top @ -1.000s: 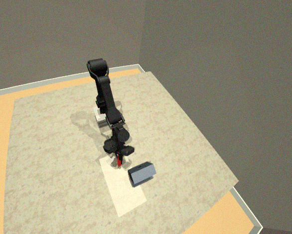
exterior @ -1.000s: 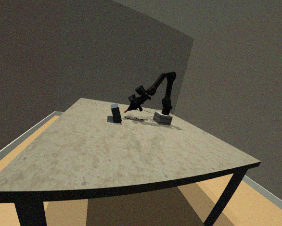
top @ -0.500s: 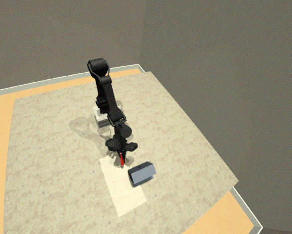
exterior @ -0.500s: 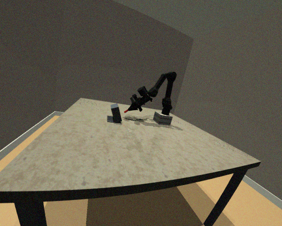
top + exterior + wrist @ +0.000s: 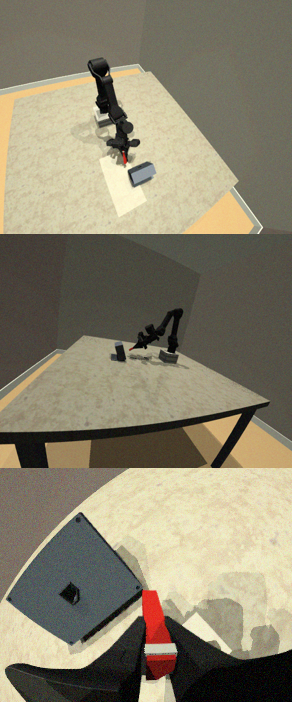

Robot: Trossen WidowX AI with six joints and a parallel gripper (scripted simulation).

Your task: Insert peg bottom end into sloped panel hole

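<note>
Now: gripper tip 100 mm short of the sloped grey-blue panel, 70 mm to the right of it and 20 mm above it. From my gripper tip the other things lie so: dark red peg (10 mm behind, 10 mm above).
</note>
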